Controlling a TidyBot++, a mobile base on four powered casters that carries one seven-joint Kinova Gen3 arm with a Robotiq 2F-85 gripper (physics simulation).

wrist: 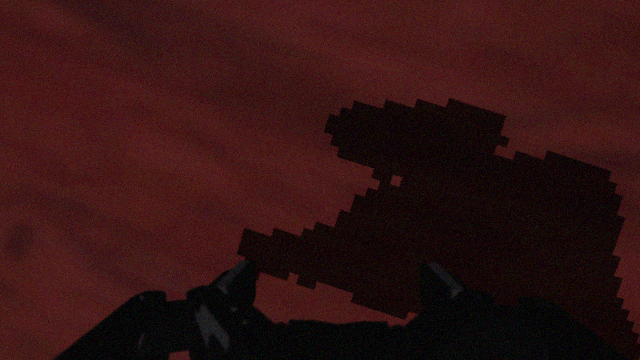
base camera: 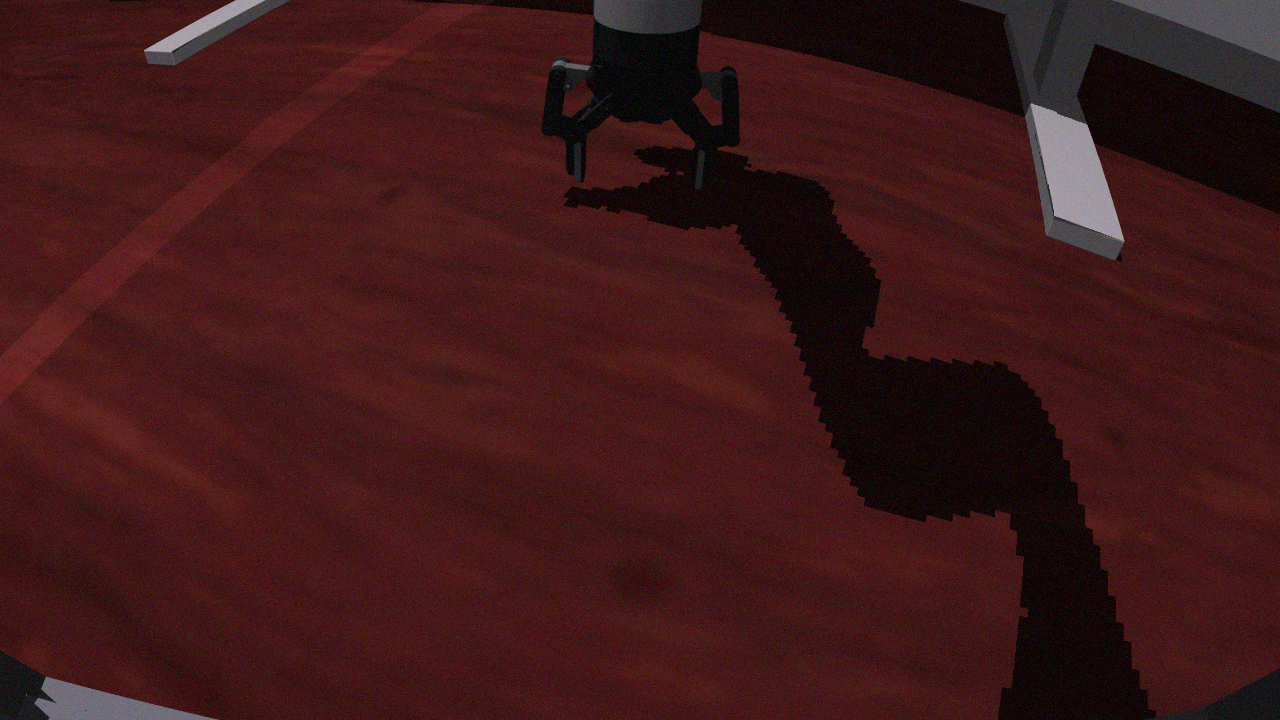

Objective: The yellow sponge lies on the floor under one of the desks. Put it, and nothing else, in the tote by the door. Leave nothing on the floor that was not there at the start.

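Places are measured from the arm's base along level axes (x ahead, y left, z up), in millimetres.
Where they show: gripper, fingertip midpoint: (wrist: 336, 280) (base camera: 638, 180).
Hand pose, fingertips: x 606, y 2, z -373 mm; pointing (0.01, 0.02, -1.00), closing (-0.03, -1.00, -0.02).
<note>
Each offset is from my fingertips to the centre of the thing. "*": to the spot under its first point. Level surfaces: height alone.
My gripper (base camera: 639, 183) (wrist: 336, 280) is open, with nothing between its fingers. It points down above the red-brown floor {23 mm down} (base camera: 447, 402) (wrist: 150, 100), between two light desk feet in the base camera view. Its dark shadow lies on the floor beneath it and to its right. The yellow sponge does not show in either view. The tote does not show either.
One light desk foot {* 72 mm ahead, 452 mm right, 2 mm up} (base camera: 1078, 183) stands at the right, joined to a grey desk leg {* 285 mm ahead, 517 mm right, 67 mm up} (base camera: 1060, 53). Another light foot {* 492 mm ahead, 675 mm left, 5 mm down} (base camera: 214, 31) is at the upper left. A paler red stripe {* 67 mm ahead, 463 mm left, 23 mm down} (base camera: 196, 179) crosses the floor at the left. The floor behind the gripper is in deep shadow.
</note>
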